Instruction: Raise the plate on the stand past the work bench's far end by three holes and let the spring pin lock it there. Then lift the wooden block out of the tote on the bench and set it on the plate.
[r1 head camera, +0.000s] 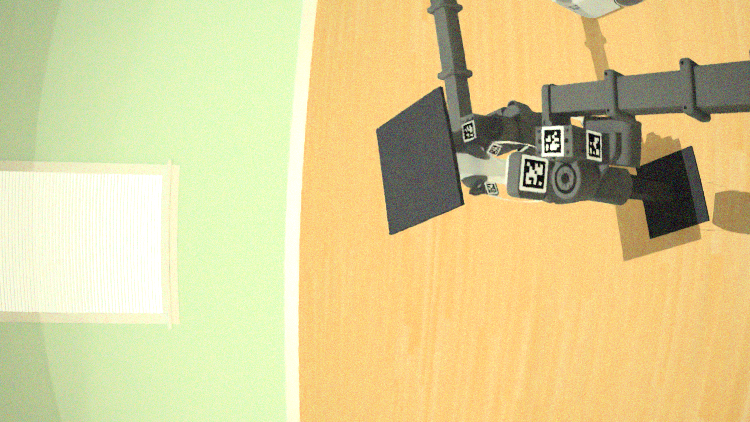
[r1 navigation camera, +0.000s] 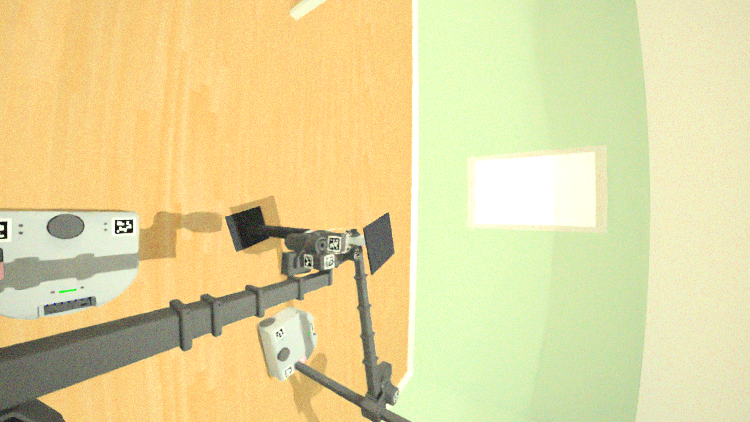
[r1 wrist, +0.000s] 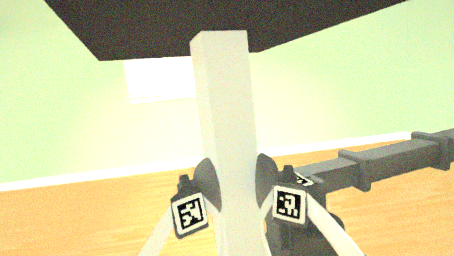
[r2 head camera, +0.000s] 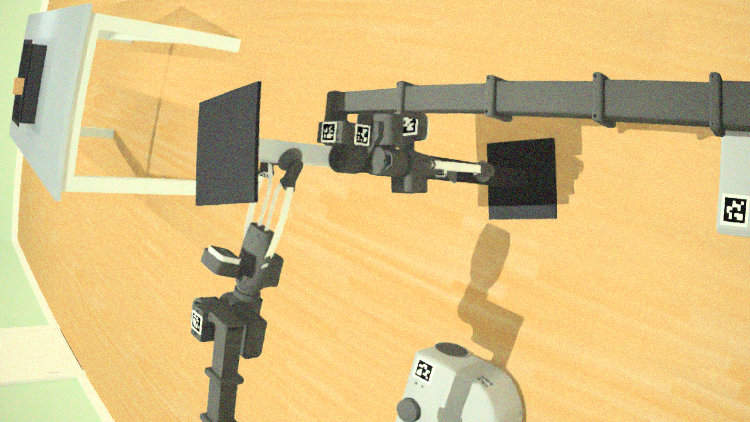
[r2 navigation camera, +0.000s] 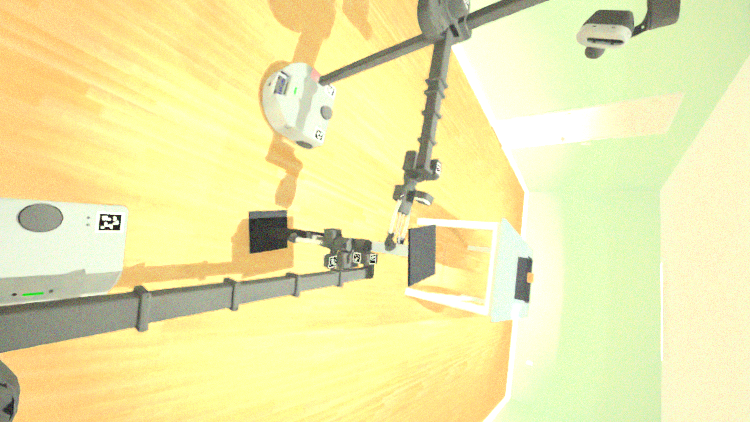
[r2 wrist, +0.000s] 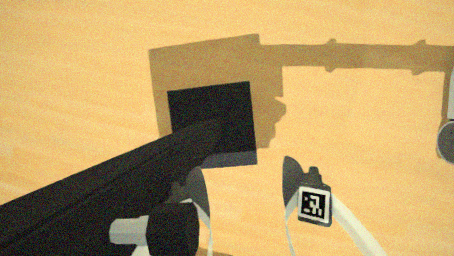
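The stand's dark plate (r1 head camera: 419, 162) (r1 navigation camera: 378, 243) (r1 wrist: 225, 25) (r2 head camera: 228, 146) (r2 navigation camera: 422, 254) tops a pale post (r1 wrist: 227, 100) (r2 head camera: 314, 152). r1's gripper (r1 head camera: 474, 166) (r1 wrist: 236, 180) is shut on this post below the plate. r2's gripper (r2 head camera: 482, 170) (r2 wrist: 245, 185) points down beside the dark column (r2 wrist: 115, 175), fingers apart with nothing between them. A dark round knob with a grey stub (r2 wrist: 172, 230), apparently the spring pin, covers part of its left finger. The pin's holes are not visible. The orange wooden block (r2 head camera: 18, 85) (r2 navigation camera: 530, 277) shows at the black tote (r2 head camera: 34, 89) (r2 navigation camera: 523, 278).
The grey work bench (r2 head camera: 62, 78) (r2 navigation camera: 506, 299) stands beyond the plate on pale legs. The stand's black foot (r1 head camera: 676, 194) (r2 head camera: 524, 178) (r2 navigation camera: 267, 230) is on the floor. r1's base (r2 head camera: 461, 388) (r2 navigation camera: 298, 104) and r2's base (r1 navigation camera: 288, 343) stand on different sides. r2's arm (r2 head camera: 545, 97) (r2 navigation camera: 262, 291) passes close to the stand.
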